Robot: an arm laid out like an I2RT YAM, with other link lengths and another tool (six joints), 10 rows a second.
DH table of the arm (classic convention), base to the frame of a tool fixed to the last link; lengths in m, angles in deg. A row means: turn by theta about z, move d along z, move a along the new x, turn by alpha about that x. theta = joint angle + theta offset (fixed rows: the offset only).
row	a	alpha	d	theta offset
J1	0.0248	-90	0.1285	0
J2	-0.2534	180	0	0
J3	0.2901	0	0	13.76
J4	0.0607	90	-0.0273	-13.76
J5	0	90	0.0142	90
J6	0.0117	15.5	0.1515	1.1
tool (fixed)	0	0	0.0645	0
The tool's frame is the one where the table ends.
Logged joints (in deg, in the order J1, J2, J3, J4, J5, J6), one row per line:
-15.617 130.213 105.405 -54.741 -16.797 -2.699
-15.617 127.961 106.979 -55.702 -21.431 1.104
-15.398 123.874 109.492 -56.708 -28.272 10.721
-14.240 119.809 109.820 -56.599 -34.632 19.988
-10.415 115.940 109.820 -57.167 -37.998 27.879
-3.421 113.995 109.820 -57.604 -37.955 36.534
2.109 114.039 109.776 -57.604 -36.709 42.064
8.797 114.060 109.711 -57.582 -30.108 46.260
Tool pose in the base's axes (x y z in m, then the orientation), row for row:
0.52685 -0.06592 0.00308 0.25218 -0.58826 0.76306 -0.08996
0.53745 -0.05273 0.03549 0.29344 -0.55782 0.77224 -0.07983
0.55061 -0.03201 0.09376 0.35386 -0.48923 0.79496 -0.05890
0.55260 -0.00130 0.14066 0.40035 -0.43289 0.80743 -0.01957
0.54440 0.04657 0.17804 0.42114 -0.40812 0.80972 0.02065
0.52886 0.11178 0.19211 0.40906 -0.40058 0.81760 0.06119
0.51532 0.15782 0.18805 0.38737 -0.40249 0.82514 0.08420
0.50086 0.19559 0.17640 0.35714 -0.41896 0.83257 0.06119
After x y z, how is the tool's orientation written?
As a quaternion, w x y z.
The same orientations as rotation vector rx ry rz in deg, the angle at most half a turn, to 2 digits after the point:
-91.66 118.90 -14.02
-85.12 117.84 -12.18
-72.47 117.76 -8.73
-62.73 117.01 -2.84
-58.58 116.22 2.96
-57.82 118.01 8.83
-58.68 120.31 12.28
-61.97 123.14 9.05

